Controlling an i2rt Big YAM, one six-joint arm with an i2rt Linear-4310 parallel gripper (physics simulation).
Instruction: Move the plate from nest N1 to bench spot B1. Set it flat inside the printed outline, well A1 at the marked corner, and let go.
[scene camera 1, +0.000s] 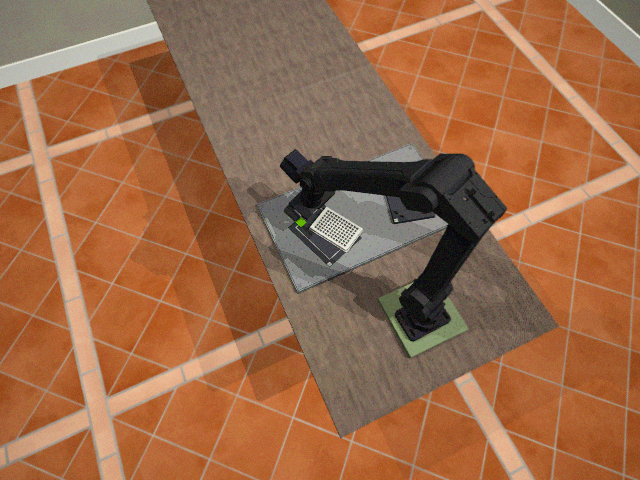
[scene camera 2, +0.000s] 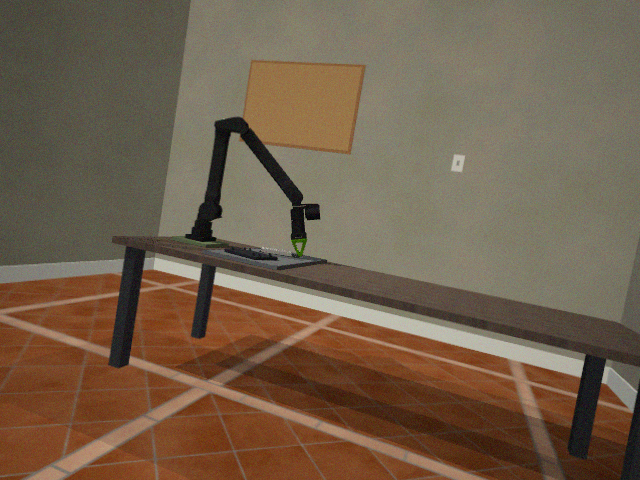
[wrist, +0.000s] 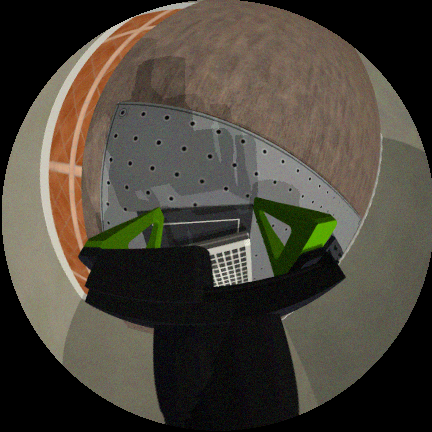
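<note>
The white well plate lies askew, partly over the dark pad that bears the printed outline, with part of it beyond the outline. I cannot tell whether it lies fully flat, or which corner is A1. A pale mark shows at the pad's corner in scene camera 1. The dark nest is partly hidden by the arm. My gripper is open, low over the pad's far-left end, beside the plate; nothing is between its fingers.
The grey perforated board bears the pad and nest on the long brown table. The arm stands on a green base plate and reaches over the board.
</note>
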